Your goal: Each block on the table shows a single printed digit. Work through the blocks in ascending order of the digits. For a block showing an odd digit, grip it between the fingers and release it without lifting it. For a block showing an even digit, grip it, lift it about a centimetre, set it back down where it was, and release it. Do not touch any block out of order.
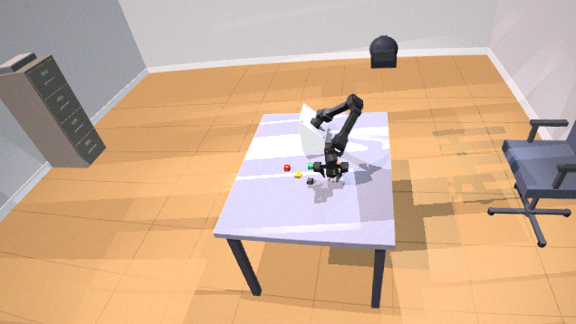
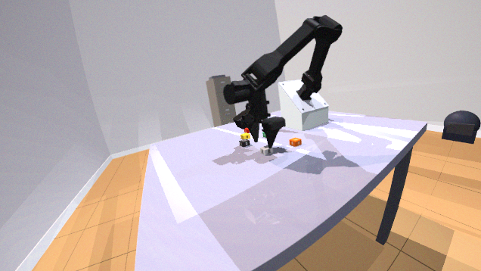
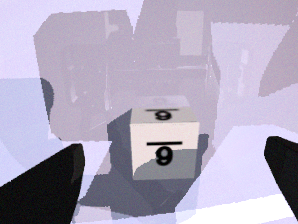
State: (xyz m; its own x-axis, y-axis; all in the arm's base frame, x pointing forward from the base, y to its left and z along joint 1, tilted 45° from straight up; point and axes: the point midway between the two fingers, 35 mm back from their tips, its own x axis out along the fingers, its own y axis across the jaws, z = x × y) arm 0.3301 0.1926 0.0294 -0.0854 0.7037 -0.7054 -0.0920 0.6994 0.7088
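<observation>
My gripper tip is 10 mm past the white block and 20 mm above it. Round my gripper tip: orange block 130 mm behind, 20 mm to the left, 20 mm below; green block 100 mm behind, 150 mm to the right, 20 mm below; black block 20 mm ahead, 120 mm to the right, 20 mm below.
</observation>
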